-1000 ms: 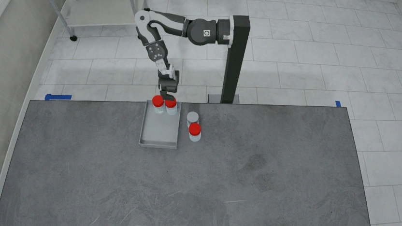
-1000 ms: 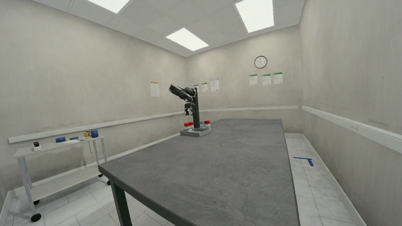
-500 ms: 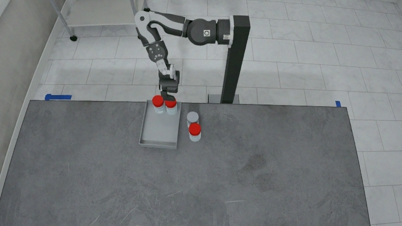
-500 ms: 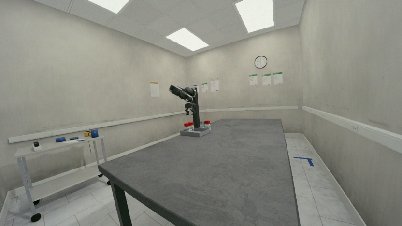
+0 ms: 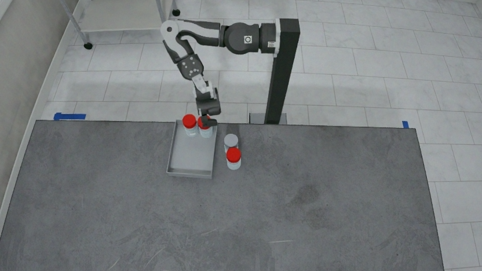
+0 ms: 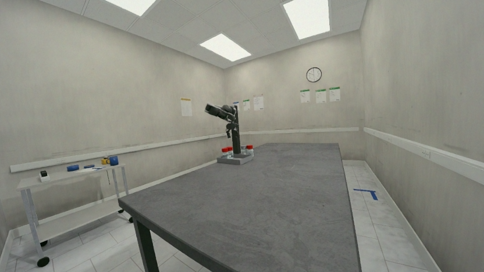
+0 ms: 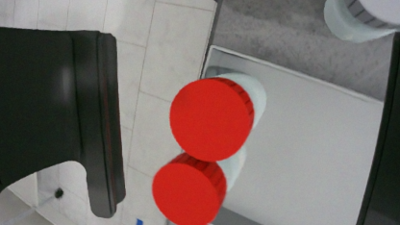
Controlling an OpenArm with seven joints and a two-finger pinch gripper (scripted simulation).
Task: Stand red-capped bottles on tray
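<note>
Now: hand 5 cm short of the grey-capped bottle, 8 cm to the right of it and 15 cm above it. Round my hand: grey tray: 5 cm ahead, 8 cm to the right, 18 cm below.
</note>
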